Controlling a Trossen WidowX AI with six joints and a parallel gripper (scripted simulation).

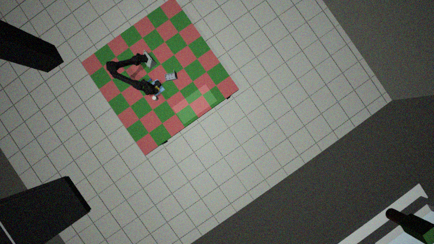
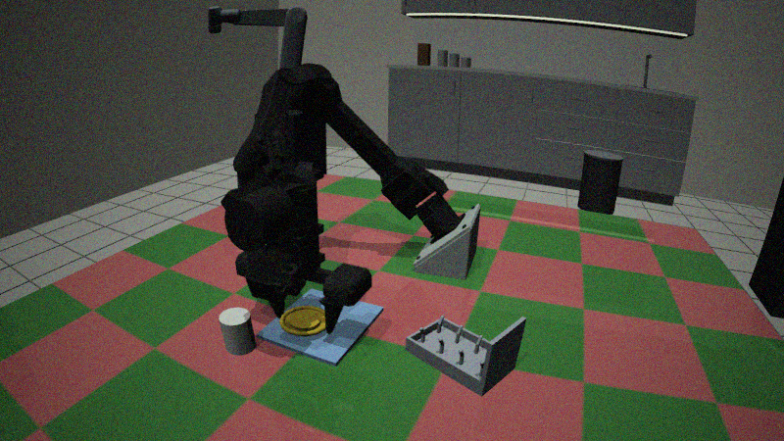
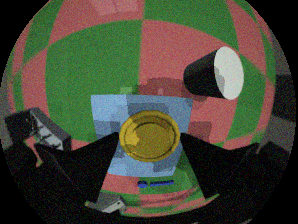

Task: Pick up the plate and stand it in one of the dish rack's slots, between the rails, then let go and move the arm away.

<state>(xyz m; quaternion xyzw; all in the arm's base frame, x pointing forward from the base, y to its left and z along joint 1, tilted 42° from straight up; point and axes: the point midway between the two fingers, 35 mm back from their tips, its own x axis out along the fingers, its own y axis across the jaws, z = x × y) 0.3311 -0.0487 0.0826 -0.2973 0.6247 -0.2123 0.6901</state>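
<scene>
The yellow plate is right at my gripper tip. From my gripper tip the other things lie so: white cylinder: 8 cm ahead, 6 cm to the right, 1 cm above; light blue mat: 3 cm behind, 1 cm to the left, 1 cm below; blue spoon: 14 cm behind, 2 cm to the right, 1 cm below.
</scene>
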